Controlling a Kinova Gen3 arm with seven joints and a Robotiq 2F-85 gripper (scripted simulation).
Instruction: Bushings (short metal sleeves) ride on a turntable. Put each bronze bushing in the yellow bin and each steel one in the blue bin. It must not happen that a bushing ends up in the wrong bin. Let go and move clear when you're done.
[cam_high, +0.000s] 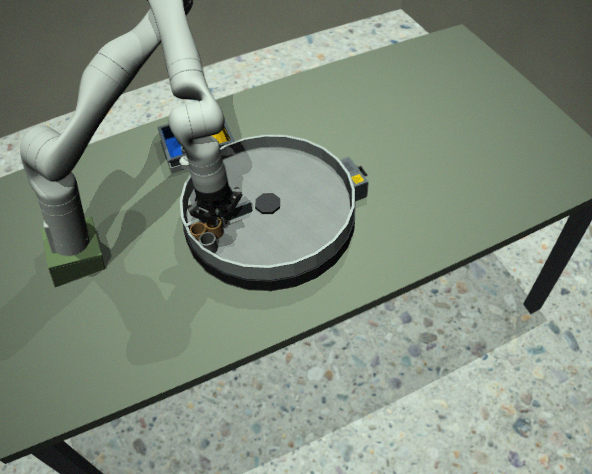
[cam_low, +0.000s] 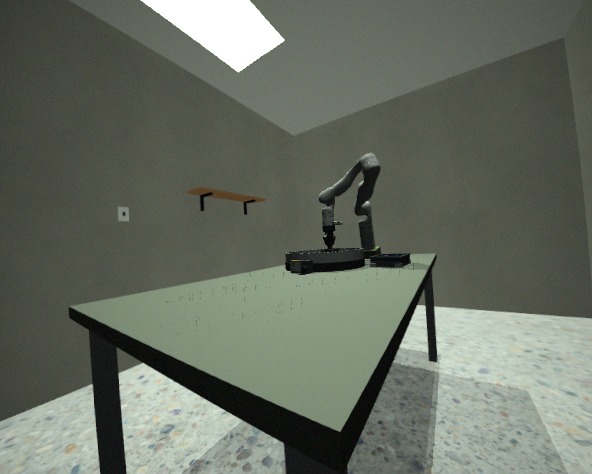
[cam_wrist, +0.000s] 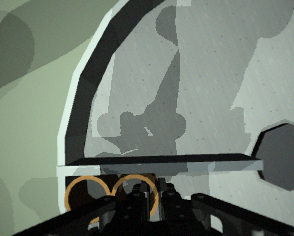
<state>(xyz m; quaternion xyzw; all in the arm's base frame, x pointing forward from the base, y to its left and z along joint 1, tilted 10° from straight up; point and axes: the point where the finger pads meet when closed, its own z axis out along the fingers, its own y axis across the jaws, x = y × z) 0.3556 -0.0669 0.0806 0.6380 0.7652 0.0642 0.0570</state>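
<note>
The turntable is 12 cm ahead of my hand, 5 cm to the left of it and 4 cm below it.
</note>
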